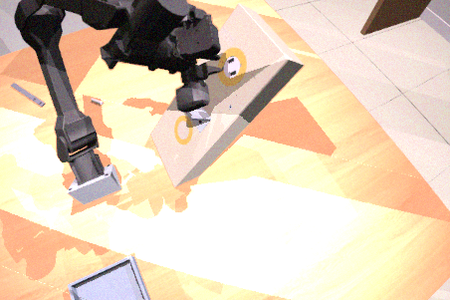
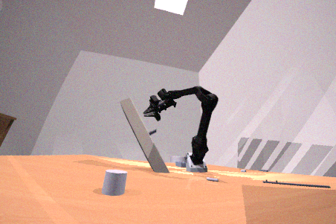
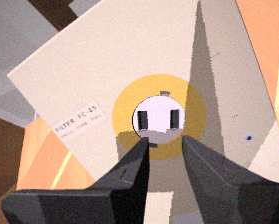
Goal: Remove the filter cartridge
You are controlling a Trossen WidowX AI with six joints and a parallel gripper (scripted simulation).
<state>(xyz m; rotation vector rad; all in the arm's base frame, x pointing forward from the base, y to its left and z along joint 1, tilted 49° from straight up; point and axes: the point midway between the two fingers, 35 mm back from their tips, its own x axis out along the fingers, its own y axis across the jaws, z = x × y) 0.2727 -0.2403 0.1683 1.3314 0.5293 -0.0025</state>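
The pale round filter cartridge is 4 cm ahead of my gripper tip and 3 cm below it. Also, from my gripper tip: small pale pin (30 cm to the left, 29 cm below, 25 cm behind); then grey tray (42 cm behind, 29 cm below, 24 cm to the right).
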